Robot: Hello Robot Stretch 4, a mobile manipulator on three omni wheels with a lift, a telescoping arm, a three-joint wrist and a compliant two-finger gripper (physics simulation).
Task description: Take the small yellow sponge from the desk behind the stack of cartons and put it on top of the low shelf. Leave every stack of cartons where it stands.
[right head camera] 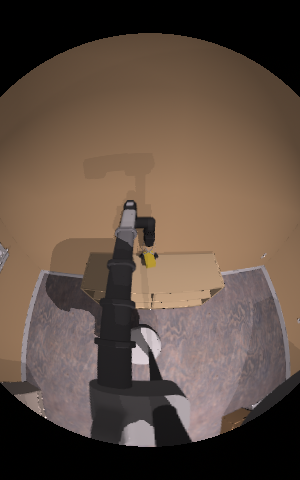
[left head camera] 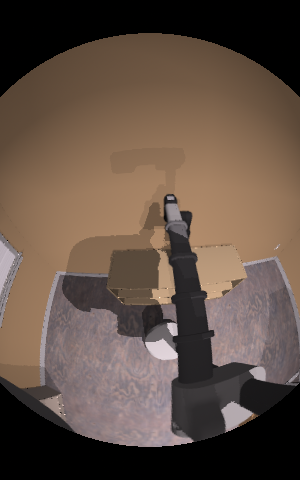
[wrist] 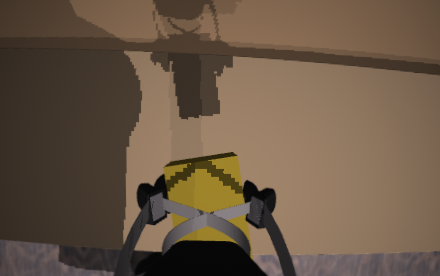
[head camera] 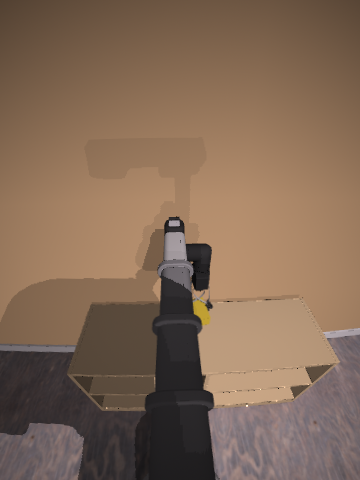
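Pixels of known places: gripper, between the fingertips: (right head camera: pixel 148 257) (wrist: pixel 207 192) (head camera: pixel 197 309); robot's base, origin of its link: (right head camera: pixel 140 344) (left head camera: pixel 165 339).
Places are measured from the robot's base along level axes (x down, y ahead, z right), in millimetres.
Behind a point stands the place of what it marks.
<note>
The small yellow sponge (head camera: pixel 202 313) {x -841, y 555, z 101 mm} (right head camera: pixel 149 259) {x -841, y 559, z 92 mm} (wrist: pixel 205 182) {x -841, y 611, z 84 mm} is between the two fingertips of my gripper (head camera: pixel 201 304) {x -808, y 595, z 86 mm} (right head camera: pixel 148 256) {x -808, y 595, z 86 mm} (wrist: pixel 207 192) {x -808, y 595, z 86 mm}, which is shut on it. The low shelf (head camera: pixel 270 330) {x -583, y 607, z 470 mm} (left head camera: pixel 220 265) {x -583, y 575, z 494 mm} (right head camera: pixel 190 275) {x -583, y 561, z 439 mm} (wrist: pixel 325 150) {x -583, y 630, z 306 mm} is light tan with open compartments in front and stands against the wall. The sponge hangs over its top, near the middle; the shadow of sponge and fingers falls on the shelf top, apart from the sponge. In the left head view the arm hides the sponge. I cannot make out the desk.
The tan wall (head camera: pixel 270 200) {x -1183, y 829, z 390 mm} rises right behind the shelf. My extended arm (head camera: pixel 180 360) {x -1228, y 223, z 2 mm} crosses over the shelf top. A round white thing (left head camera: pixel 162 344) {x -187, y -34, z -38 mm} (right head camera: pixel 145 345) {x -187, y 2, z 56 mm} is on the floor before the shelf. A brown box (right head camera: pixel 235 420) shows at the lower right in the right head view.
</note>
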